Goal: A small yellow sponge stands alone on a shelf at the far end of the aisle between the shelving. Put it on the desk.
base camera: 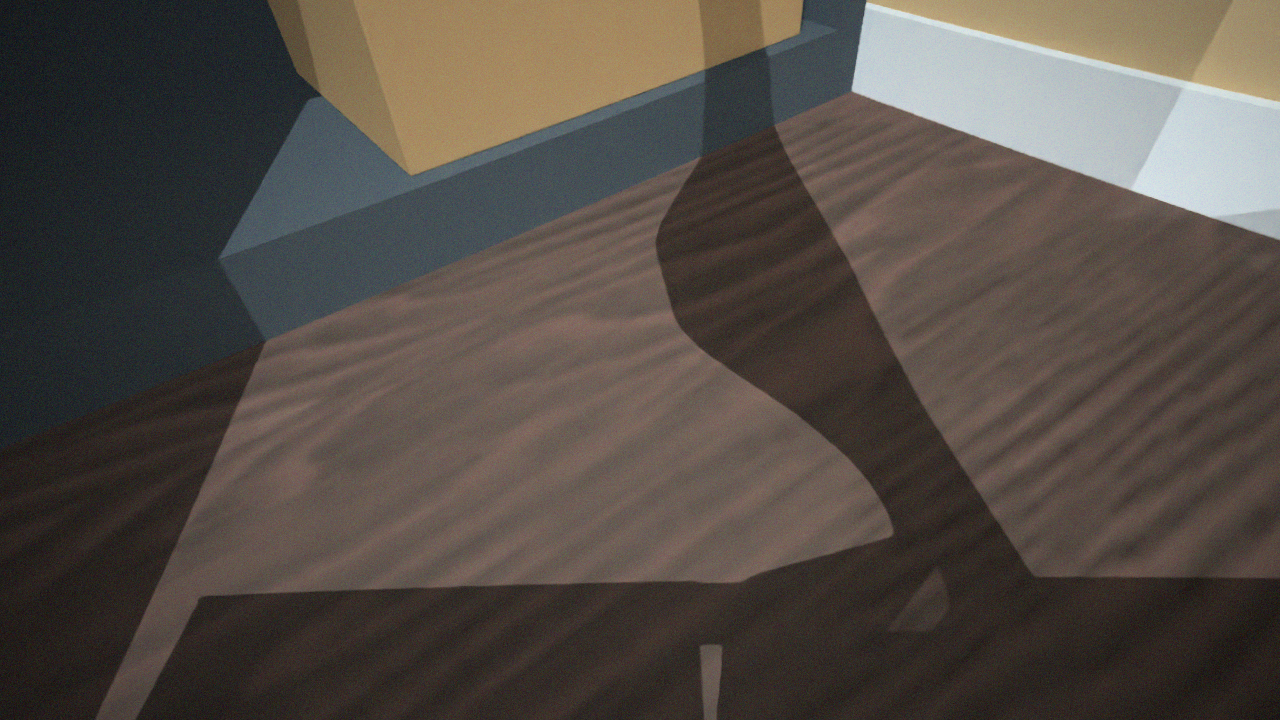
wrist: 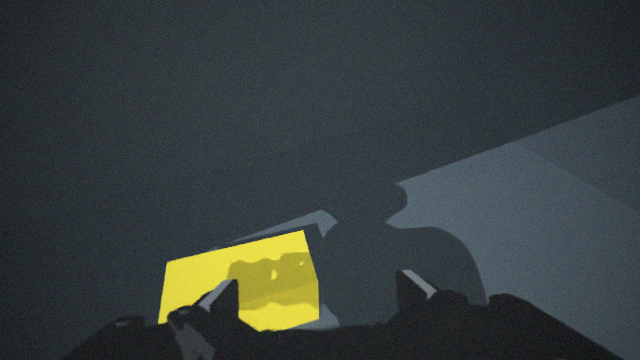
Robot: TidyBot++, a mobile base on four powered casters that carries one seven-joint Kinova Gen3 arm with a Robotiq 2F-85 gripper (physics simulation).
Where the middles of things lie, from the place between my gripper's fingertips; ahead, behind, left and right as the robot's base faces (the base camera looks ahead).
Right now my hand is 20 mm short of the yellow sponge (wrist: 278, 288), 60 mm to the right of it and 60 mm above it.
